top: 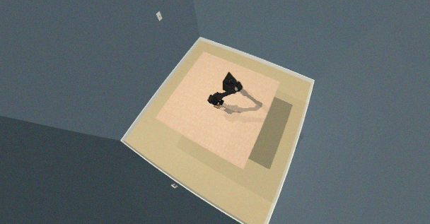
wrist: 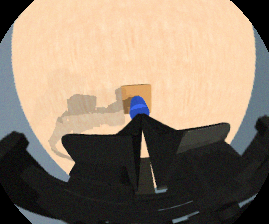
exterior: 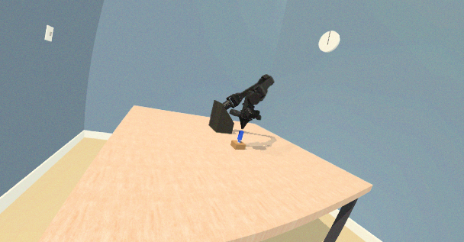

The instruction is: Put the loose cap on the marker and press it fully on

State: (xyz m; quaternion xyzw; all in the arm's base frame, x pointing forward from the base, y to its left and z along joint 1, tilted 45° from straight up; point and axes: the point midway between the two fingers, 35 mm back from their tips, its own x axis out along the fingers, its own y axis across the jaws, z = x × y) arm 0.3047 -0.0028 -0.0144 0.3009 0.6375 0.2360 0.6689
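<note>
Right now the blue cap is 40 mm below my gripper tip. Round my gripper tip: white marker: 50 mm below; tan holder block: 100 mm below.
</note>
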